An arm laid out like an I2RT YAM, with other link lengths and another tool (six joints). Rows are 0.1 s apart.
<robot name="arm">
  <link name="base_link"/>
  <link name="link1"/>
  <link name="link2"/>
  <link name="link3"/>
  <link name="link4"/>
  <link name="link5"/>
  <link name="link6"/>
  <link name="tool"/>
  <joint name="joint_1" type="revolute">
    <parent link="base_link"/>
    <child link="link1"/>
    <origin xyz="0 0 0.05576"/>
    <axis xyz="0 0 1"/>
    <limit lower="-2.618" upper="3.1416"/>
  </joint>
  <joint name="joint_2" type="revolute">
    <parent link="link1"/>
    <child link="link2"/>
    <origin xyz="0.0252 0.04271 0.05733" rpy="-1.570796 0 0"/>
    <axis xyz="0 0 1"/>
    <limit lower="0" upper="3.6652"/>
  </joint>
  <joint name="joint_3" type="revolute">
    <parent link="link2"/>
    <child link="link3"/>
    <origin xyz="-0.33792 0 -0.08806" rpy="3.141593 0 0"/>
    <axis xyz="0 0 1"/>
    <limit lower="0" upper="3.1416"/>
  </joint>
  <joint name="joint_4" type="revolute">
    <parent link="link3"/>
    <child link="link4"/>
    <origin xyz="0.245 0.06 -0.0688"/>
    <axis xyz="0 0 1"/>
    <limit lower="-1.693" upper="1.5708"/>
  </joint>
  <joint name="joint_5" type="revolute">
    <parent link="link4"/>
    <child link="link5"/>
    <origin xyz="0.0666 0.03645 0.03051" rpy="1.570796 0 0"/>
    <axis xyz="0 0 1"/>
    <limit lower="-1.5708" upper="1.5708"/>
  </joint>
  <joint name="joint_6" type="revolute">
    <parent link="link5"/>
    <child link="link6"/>
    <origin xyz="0.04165 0 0.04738" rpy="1.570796 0 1.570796"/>
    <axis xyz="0 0 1"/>
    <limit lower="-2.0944" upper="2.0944"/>
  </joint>
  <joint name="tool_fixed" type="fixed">
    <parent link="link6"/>
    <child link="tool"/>
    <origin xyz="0.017 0 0.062" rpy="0.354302 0 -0.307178"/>
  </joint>
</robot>
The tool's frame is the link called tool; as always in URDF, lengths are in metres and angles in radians.
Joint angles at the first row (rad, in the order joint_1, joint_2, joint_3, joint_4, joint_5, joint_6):
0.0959, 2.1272, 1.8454, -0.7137, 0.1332, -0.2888
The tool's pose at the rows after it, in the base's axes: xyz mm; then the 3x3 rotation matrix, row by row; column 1 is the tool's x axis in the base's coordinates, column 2 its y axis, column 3 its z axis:
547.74 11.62 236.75; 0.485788 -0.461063 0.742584; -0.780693 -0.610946 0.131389; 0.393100 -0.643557 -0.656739
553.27 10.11 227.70; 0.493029 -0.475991 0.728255; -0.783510 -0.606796 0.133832; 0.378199 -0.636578 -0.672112
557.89 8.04 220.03; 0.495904 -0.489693 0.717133; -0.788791 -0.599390 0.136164; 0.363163 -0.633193 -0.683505
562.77 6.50 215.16; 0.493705 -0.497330 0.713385; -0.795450 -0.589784 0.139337; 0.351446 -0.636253 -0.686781
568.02 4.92 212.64; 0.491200 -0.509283 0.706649; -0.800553 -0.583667 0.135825; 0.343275 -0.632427 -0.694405
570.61 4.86 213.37; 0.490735 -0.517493 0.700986; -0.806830 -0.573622 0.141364; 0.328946 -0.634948 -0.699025
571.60 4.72 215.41; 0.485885 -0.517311 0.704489; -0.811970 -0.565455 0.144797; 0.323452 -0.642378 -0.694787
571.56 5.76 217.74; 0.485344 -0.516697 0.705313; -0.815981 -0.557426 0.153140; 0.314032 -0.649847 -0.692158
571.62 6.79 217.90; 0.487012 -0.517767 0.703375; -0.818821 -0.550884 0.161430; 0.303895 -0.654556 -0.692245
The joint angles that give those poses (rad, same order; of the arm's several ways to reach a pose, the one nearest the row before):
0.0894, 2.1534, 1.8588, -0.7159, 0.1367, -0.2869
0.0843, 2.1844, 1.8850, -0.7326, 0.1287, -0.2861
0.0783, 2.2105, 1.9075, -0.7461, 0.1196, -0.2825
0.0733, 2.2322, 1.9306, -0.7540, 0.1103, -0.2763
0.0696, 2.2582, 1.9722, -0.7813, 0.1090, -0.2705
0.0674, 2.2729, 2.0063, -0.8097, 0.0986, -0.2623
0.0660, 2.2743, 2.0167, -0.8145, 0.0921, -0.2555
0.0660, 2.2733, 2.0248, -0.8222, 0.0815, -0.2495
0.0660, 2.2748, 2.0299, -0.8279, 0.0713, -0.2452

